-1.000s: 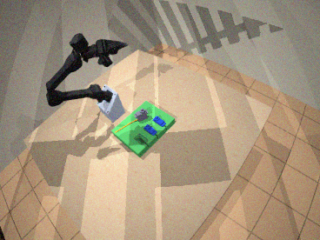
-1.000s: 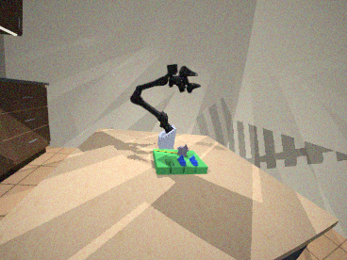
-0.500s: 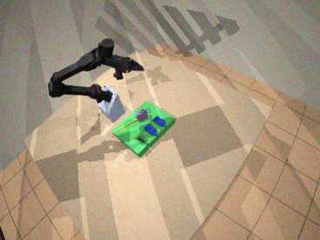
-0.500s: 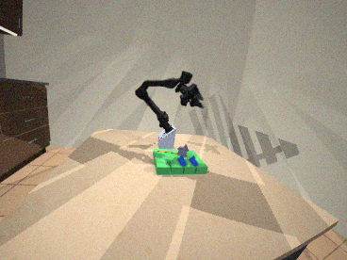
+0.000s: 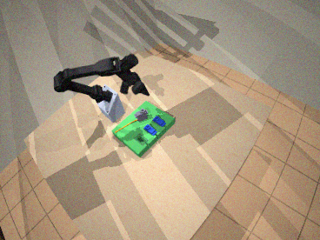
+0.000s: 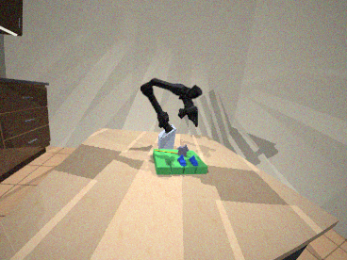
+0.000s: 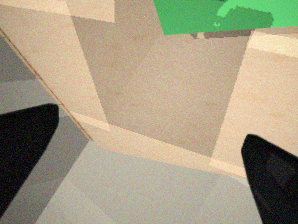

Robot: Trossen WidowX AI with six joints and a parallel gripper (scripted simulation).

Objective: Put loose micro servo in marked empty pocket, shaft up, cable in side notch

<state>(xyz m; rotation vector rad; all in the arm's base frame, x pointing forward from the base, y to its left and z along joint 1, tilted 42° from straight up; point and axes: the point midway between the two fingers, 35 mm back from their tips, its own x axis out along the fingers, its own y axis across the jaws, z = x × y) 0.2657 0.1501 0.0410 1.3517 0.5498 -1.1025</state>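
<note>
The green deck is 6 cm behind my gripper tip, 7 cm to the right of it and 24 cm below it.
</note>
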